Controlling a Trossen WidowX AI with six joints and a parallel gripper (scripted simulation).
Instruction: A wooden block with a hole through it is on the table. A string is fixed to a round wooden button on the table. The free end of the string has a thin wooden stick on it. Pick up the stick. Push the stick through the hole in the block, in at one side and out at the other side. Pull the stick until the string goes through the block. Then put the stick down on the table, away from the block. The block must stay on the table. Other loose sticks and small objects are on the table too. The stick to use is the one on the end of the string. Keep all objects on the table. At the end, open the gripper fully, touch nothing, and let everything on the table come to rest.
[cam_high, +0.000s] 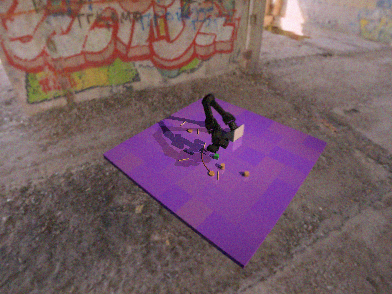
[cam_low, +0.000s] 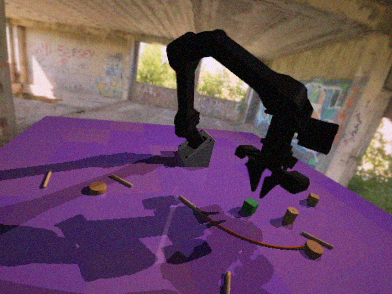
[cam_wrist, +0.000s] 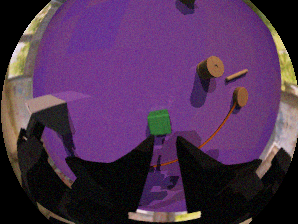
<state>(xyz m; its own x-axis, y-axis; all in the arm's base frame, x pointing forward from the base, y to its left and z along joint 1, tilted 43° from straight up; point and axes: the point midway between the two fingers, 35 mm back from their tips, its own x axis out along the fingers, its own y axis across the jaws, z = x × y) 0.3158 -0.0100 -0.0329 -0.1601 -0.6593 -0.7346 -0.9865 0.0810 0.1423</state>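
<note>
Now: the green cube 4 cm below my gripper tip and 1 cm behind it. The rest, counted from my gripper tip: thin wooden stick: 14 cm to the right, 6 cm below, 6 cm behind.
</note>
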